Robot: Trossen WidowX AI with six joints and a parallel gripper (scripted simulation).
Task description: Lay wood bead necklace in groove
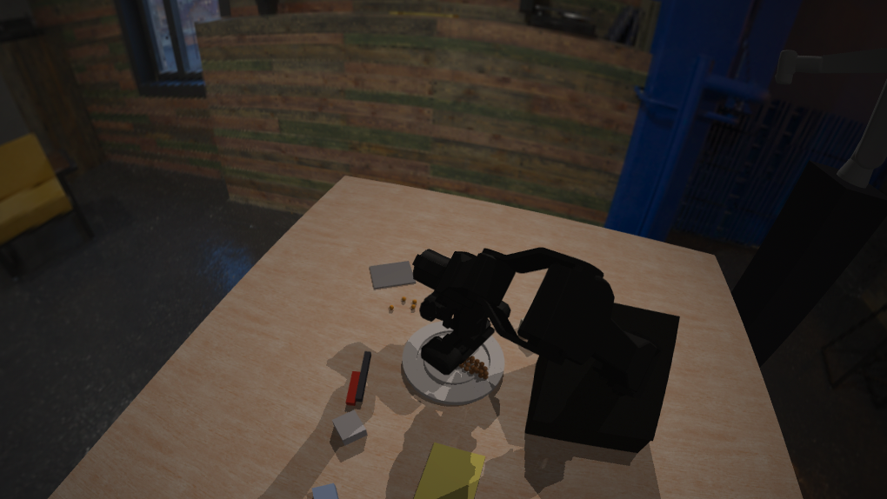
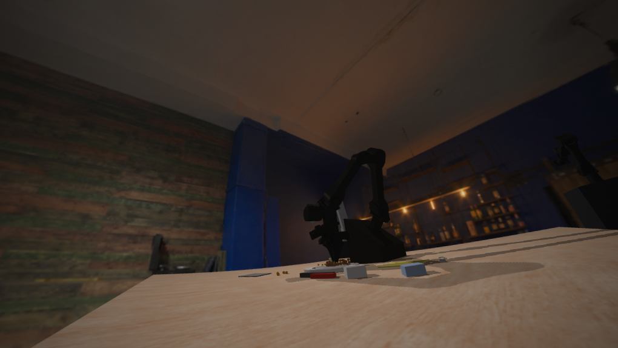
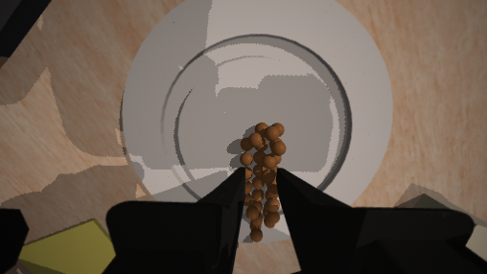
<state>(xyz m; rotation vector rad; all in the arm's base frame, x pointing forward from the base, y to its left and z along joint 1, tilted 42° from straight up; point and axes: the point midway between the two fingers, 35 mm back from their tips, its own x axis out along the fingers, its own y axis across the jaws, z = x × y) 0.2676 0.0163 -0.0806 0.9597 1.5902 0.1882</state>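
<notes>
Right now my gripper tip is 20 mm short of the round white bead board, 10 mm to the left of it and 10 mm above it. Round my gripper tip: dark bar 180 mm ahead, 100 mm to the left, 20 mm below; then yellow sheet 30 mm behind, 240 mm to the left, 20 mm below; then pale cube 120 mm behind, 120 mm to the right, 10 mm below.
</notes>
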